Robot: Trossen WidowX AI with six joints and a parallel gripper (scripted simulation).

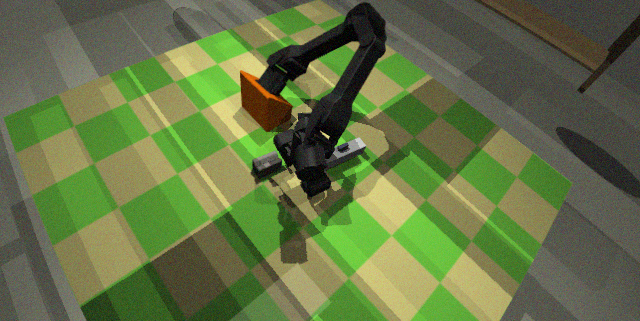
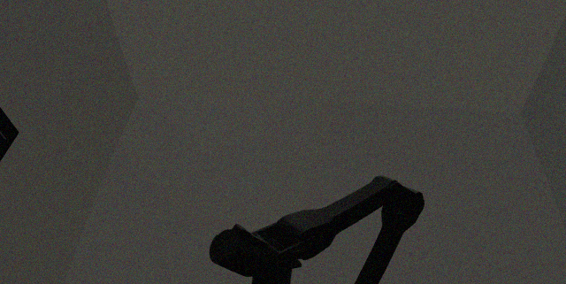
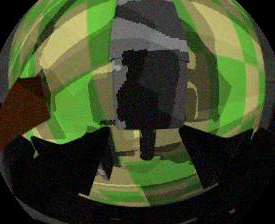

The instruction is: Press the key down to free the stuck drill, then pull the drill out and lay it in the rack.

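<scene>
Now: gripper tip 2 cm short of the drill, 5 cm to the right of it and 3 cm below it. From my gripper tip the other things lie so: grey housing block: 3 cm ahead, 11 cm to the left, 2 cm above; dark key: 4 cm ahead, 13 cm to the left, 3 cm above.
</scene>
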